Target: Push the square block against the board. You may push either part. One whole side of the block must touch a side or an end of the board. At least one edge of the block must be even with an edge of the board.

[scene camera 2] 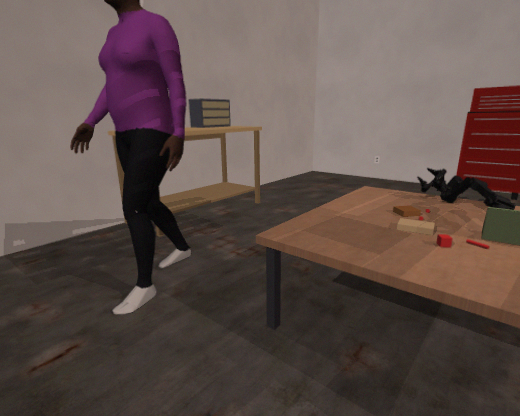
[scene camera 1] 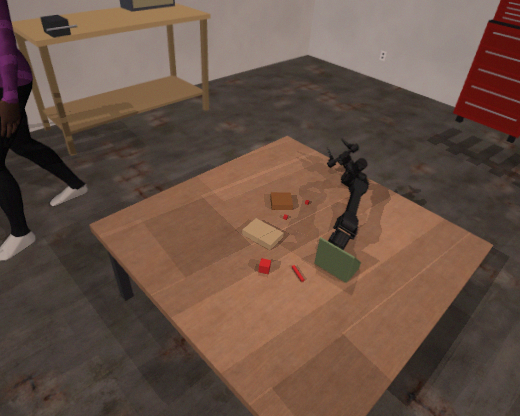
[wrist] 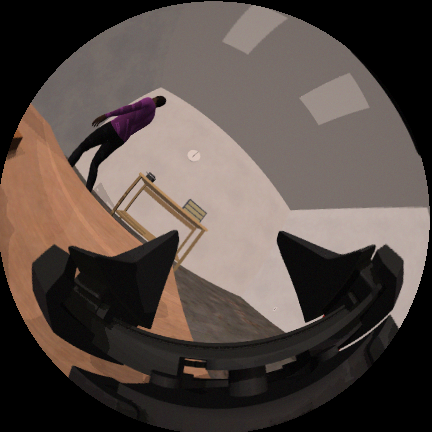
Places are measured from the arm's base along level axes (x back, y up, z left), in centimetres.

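Where they show: gripper, fingertip midpoint: [scene camera 2: 422, 172] [scene camera 1: 334, 142] [wrist: 229, 236]; arm's base, link origin: [scene camera 2: 498, 219] [scene camera 1: 335, 246].
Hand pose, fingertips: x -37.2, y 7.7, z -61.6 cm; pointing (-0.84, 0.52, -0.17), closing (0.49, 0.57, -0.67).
Each offset is from my fingertips to the centre of the thing. Level surfaces: height alone.
A brown, squarish block @[dx -1.0, dy -14.4, dz +45.0 cm] [scene camera 1: 281, 201] [scene camera 2: 406, 210] [wrist: 15, 142] lies flat on the table; a sliver of it shows at the left edge of the wrist view. A beige oblong board @[dx +6.6, dy -14.4, dz +69.3 cm] [scene camera 1: 262, 233] [scene camera 2: 416, 226] lies flat nearby, with a gap of bare table between the two. A small red cube @[dx +19.1, dy -13.9, dz +84.0 cm] [scene camera 1: 264, 266] [scene camera 2: 444, 240] sits apart on the board's other side. My gripper [scene camera 1: 335, 145] [scene camera 2: 424, 174] [wrist: 229, 236] is open and empty, raised above the table's far side, away from the block and the board. Its fingers point outward over the table's edge.
A green upright panel [scene camera 1: 336, 260] [scene camera 2: 501, 226] stands by the arm's base. A red stick @[dx +30.7, dy -15.2, dz +77.3 cm] [scene camera 1: 298, 273] [scene camera 2: 477, 244] and two tiny red pieces @[dx +8.5, dy -15.1, dz +36.4 cm] [scene camera 1: 307, 202] @[dx +7.0, dy -15.1, dz +52.7 cm] [scene camera 1: 285, 217] lie on the table @[dy -15.9 cm] [scene camera 1: 200, 300]. A person [scene camera 2: 140, 75] [wrist: 135, 118] stands beyond the table.
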